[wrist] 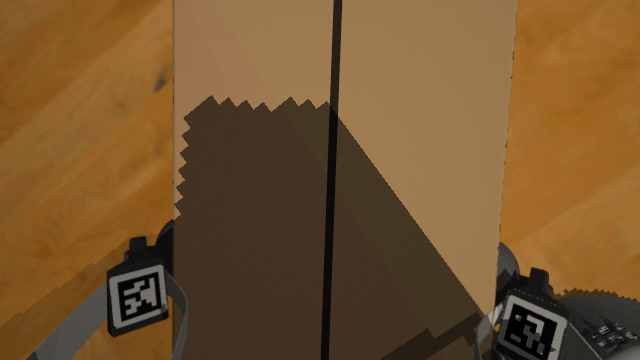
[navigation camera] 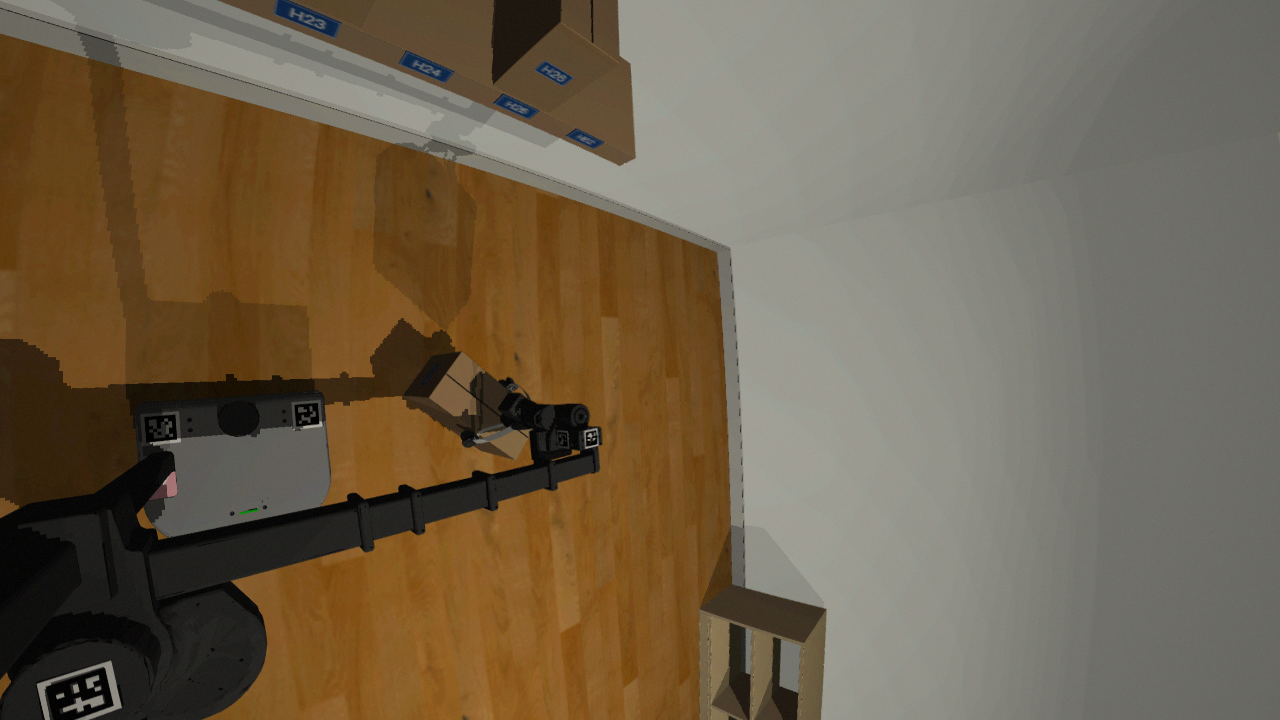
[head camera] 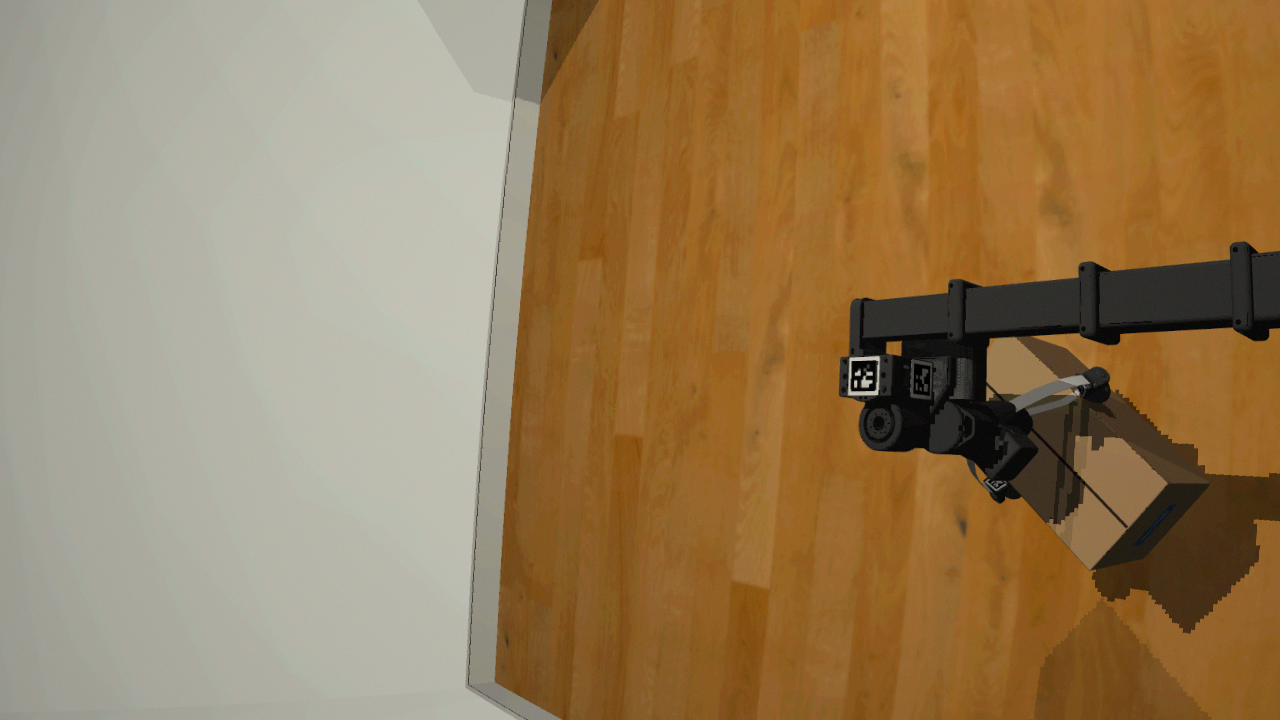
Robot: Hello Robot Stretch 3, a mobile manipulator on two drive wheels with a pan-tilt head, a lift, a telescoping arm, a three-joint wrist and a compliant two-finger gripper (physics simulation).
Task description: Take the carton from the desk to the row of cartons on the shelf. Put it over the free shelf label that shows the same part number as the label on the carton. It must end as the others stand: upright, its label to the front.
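The carton is a long brown box with a dark seam along its top. My gripper is shut on its two long sides and holds it above the floor, turned at a slant to the arm. Its blue label is on the end away from the wrist, too oblique to read. In the navigation view the shelf carries blue labels H23, H24 and two blurred ones. A standing carton is behind the third label; bare board shows behind H24.
My telescoping arm reaches out over the wooden floor. My base is at the left. A small open shelf unit stands by the wall at the lower right.
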